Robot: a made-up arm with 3 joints. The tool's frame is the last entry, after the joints.
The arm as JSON. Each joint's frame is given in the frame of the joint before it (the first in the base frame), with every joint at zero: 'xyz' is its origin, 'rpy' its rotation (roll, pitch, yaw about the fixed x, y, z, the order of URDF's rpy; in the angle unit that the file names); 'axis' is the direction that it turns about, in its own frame. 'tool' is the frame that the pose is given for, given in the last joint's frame.
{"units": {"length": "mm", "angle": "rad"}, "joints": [
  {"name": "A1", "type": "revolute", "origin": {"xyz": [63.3, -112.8, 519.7], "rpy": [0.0, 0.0, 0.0]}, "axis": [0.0, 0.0, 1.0]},
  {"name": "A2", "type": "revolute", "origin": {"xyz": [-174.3, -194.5, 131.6], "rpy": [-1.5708, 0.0, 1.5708]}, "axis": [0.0, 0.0, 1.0]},
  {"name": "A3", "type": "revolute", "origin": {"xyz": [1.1, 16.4, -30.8], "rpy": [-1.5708, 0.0, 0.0]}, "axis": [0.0, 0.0, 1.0]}
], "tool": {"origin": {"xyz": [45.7, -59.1, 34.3], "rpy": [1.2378, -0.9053, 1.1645]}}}
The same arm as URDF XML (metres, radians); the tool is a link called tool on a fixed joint. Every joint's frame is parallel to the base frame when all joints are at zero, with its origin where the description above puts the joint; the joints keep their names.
<robot name="arm">
<joint name="A1" type="continuous"><parent link="base"/><child link="link1"/><origin xyz="0.0633 -0.1128 0.5197" rpy="0 0 0"/><axis xyz="0 0 1"/></joint>
<joint name="A2" type="continuous"><parent link="link1"/><child link="link2"/><origin xyz="-0.1743 -0.1945 0.1316" rpy="0 0 0"/><axis xyz="-1 0 0"/></joint>
<joint name="A3" type="continuous"><parent link="link2"/><child link="link3"/><origin xyz="0.0308 0.0011 -0.0164" rpy="0 0 0"/><axis xyz="0 0 -1"/></joint>
<joint name="tool_joint" type="fixed"><parent link="link3"/><child link="tool"/><origin xyz="-0.0591 0.0457 -0.0343" rpy="-1.9038 0.9053 0.4063"/></joint>
<link name="base"/>
<link name="link1"/>
<link name="link2"/>
<link name="link3"/>
<link name="tool"/>
</robot>

